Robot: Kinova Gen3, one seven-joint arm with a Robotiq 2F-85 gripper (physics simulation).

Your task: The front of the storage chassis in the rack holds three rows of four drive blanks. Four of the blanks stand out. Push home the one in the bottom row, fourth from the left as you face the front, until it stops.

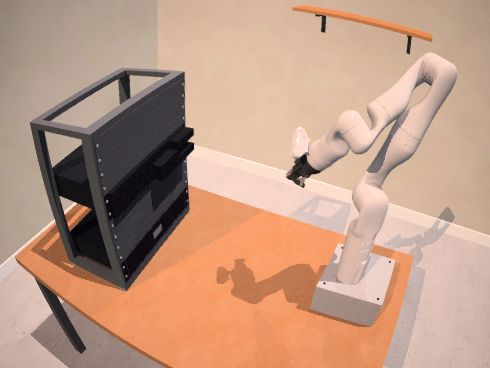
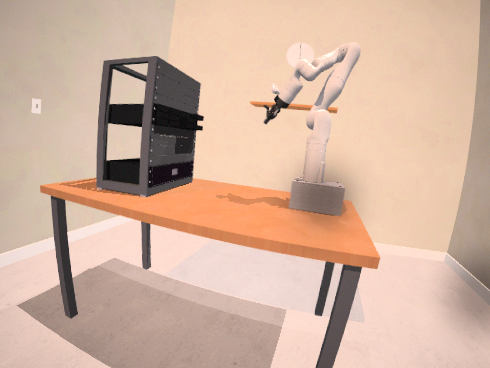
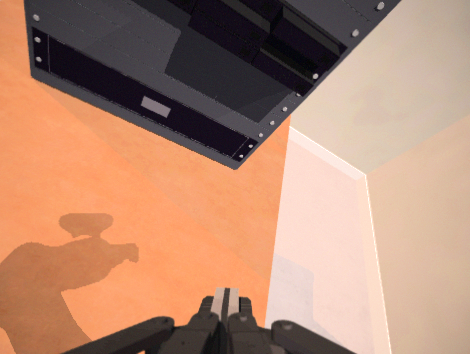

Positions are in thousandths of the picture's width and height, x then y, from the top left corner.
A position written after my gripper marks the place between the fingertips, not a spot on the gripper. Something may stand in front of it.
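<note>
Grey rack (image 1: 268,461), (image 2: 350,279), (image 3: 469,242). My gripper (image 3: 484,860).
</note>
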